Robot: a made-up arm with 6 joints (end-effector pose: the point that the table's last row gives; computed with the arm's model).
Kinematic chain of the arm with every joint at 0, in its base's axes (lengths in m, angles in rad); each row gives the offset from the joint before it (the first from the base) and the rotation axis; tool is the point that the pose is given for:
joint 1: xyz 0 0 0.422 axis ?
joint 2: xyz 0 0 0 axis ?
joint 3: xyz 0 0 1.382 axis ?
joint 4: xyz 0 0 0 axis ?
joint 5: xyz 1.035 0 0 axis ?
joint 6: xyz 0 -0.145 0 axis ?
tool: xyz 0 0 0
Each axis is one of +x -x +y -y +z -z.
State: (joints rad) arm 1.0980 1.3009 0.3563 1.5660 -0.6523 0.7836
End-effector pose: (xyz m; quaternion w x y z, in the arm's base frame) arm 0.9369 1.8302 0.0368 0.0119 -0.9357 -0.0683 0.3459
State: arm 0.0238 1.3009 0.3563 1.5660 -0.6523 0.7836
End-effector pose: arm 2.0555 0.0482 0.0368 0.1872 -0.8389 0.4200 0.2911
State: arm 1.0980 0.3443 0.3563 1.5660 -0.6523 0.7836
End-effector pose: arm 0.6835 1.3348 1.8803 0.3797 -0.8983 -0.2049 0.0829
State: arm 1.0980 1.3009 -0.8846 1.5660 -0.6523 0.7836
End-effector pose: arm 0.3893 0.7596 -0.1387 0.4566 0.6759 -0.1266 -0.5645
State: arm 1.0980 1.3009 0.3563 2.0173 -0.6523 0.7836
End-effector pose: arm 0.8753 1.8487 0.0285 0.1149 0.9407 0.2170 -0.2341
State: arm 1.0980 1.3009 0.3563 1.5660 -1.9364 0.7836
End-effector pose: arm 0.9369 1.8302 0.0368 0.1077 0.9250 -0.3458 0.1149
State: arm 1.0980 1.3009 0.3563 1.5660 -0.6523 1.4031
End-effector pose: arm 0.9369 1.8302 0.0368 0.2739 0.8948 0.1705 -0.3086
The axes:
joint 1: +z
joint 2: +y
joint 3: -y
joint 4: -x
joint 5: -y
joint 6: -x

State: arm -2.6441 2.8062 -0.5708 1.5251 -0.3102 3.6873
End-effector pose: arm 0.5112 0.2852 -0.7824 0.4764 -0.7783 -0.3984 0.0925
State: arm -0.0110 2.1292 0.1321 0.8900 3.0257 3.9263
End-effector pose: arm 0.8456 -0.1006 -1.2992 0.0181 -0.8594 -0.0599 -0.5074
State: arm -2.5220 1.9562 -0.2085 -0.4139 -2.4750 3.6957
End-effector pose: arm -0.6088 -0.2712 -0.9227 0.7634 -0.0373 -0.6267 -0.1521
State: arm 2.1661 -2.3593 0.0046 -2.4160 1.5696 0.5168
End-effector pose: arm 0.8322 -1.4221 0.2365 0.1937 -0.7683 -0.5756 -0.2023
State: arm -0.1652 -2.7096 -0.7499 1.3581 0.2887 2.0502
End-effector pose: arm -1.0922 0.1511 0.0709 0.2545 0.5014 -0.0755 0.8235
